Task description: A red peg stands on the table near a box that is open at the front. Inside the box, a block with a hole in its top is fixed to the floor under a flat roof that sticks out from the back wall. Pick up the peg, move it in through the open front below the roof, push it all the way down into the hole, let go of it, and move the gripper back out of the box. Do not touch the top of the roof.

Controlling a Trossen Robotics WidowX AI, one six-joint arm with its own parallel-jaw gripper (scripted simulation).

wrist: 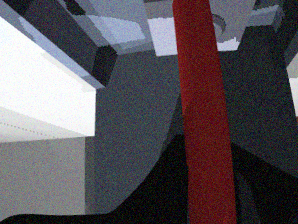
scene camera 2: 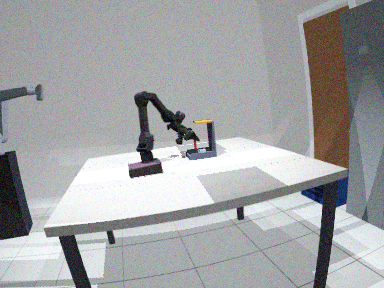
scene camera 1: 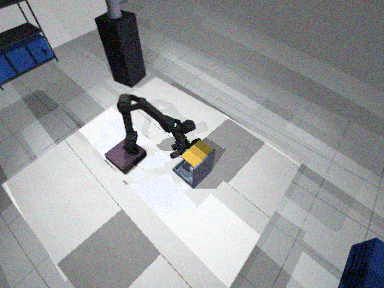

My gripper (wrist: 194, 143) carries a red peg. Also in view: a back wall (wrist: 138, 113).
